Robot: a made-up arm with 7 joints. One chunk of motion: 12 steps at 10 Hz.
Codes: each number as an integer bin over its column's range. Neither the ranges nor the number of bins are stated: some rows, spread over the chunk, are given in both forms.
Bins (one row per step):
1: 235 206 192 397 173 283 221
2: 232 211 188 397 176 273 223
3: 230 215 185 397 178 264 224
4: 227 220 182 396 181 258 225
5: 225 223 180 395 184 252 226
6: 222 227 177 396 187 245 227
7: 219 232 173 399 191 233 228
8: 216 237 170 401 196 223 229
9: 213 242 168 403 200 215 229
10: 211 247 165 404 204 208 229
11: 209 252 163 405 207 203 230
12: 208 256 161 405 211 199 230
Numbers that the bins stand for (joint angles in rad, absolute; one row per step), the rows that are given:
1: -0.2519 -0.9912 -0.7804 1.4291 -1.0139 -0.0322 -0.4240
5: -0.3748 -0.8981 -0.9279 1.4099 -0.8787 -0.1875 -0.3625
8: -0.4854 -0.8214 -1.0508 1.4674 -0.7312 -0.3328 -0.3257
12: -0.5838 -0.7173 -1.1614 1.5056 -0.5469 -0.4531 -0.3134
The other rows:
2: -0.2888 -0.9638 -0.8295 1.4291 -0.9770 -0.0823 -0.3994
3: -0.3134 -0.9419 -0.8664 1.4291 -0.9524 -0.1274 -0.3871
4: -0.3503 -0.9145 -0.9033 1.4195 -0.9156 -0.1575 -0.3748
6: -0.4117 -0.8762 -0.9647 1.4195 -0.8418 -0.2226 -0.3503
7: -0.4486 -0.8488 -1.0139 1.4482 -0.7927 -0.2827 -0.3380
9: -0.5223 -0.7940 -1.0753 1.4865 -0.6821 -0.3729 -0.3257
10: -0.5469 -0.7666 -1.1122 1.4961 -0.6329 -0.4080 -0.3257
11: -0.5715 -0.7392 -1.1368 1.5056 -0.5960 -0.4330 -0.3134

